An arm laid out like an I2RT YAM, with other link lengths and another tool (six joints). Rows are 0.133 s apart.
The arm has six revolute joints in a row. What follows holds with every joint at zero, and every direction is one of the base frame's.
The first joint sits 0.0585 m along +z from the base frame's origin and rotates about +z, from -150 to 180 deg.
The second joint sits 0.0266 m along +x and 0.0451 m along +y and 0.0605 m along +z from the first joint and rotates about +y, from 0 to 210 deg.
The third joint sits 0.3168 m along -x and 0.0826 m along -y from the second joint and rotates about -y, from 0 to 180 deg.
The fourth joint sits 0.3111 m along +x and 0.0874 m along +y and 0.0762 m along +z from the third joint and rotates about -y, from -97 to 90 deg.
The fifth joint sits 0.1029 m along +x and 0.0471 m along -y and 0.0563 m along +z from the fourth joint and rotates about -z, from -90 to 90 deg.
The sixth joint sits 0.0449 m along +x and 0.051 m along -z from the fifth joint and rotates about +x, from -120 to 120 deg.
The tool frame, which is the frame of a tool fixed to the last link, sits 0.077 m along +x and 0.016 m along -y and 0.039 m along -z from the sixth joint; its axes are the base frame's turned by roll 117.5, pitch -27.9 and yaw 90 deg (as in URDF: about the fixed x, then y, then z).
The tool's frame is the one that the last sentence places.
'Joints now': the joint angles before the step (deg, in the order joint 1, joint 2, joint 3, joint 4, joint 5, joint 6). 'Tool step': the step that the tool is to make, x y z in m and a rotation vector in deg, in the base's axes. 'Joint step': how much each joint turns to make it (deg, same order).
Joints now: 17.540 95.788 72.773 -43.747 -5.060 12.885
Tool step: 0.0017 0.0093 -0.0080 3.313 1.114 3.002
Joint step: 0.003 1.219 -0.150 1.129 -4.392 -1.397
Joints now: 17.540 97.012 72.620 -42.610 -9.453 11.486
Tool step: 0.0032 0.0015 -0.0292 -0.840 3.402 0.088
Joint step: -0.006 4.072 -0.109 0.684 -0.243 -0.006
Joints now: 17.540 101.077 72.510 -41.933 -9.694 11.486
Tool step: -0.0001 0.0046 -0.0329 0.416 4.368 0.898
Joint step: 0.081 4.678 -0.002 0.592 -1.881 -0.269
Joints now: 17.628 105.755 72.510 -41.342 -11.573 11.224
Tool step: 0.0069 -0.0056 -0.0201 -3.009 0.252 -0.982
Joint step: -0.170 2.778 0.007 1.636 2.908 0.071
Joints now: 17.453 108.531 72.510 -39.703 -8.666 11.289
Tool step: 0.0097 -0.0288 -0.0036 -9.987 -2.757 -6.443
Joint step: -1.048 0.551 0.023 0.397 11.366 2.689
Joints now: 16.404 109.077 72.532 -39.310 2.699 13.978
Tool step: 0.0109 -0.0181 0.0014 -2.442 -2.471 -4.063
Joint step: -1.790 0.004 0.004 1.618 3.498 1.423
